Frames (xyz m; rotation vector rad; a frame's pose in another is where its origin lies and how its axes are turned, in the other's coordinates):
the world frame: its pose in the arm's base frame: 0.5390 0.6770 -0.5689 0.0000 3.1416 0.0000
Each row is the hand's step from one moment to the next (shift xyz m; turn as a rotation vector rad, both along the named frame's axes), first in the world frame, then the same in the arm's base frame.
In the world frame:
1: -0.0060 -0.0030 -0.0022 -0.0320 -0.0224 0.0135
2: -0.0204 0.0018 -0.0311 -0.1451 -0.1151 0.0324
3: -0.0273 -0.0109 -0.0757 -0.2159 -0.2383 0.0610
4: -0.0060 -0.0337 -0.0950 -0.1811 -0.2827 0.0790
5: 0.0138 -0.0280 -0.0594 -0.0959 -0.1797 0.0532
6: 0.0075 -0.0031 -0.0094 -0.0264 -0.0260 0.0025
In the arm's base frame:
1: 0.0060 -0.0030 0.0022 0.0320 -0.0224 -0.0135
2: 0.0204 0.0018 0.0311 0.1451 -0.1151 -0.0324
3: 0.0273 -0.0109 0.0757 0.2159 -0.2383 -0.0610
4: 0.0060 -0.0337 0.0950 0.1811 -0.2827 -0.0790
5: -0.0138 -0.0280 0.0594 0.0959 -0.1797 -0.0532
6: -0.0075 -0.0031 0.0094 0.0264 -0.0260 -0.0025

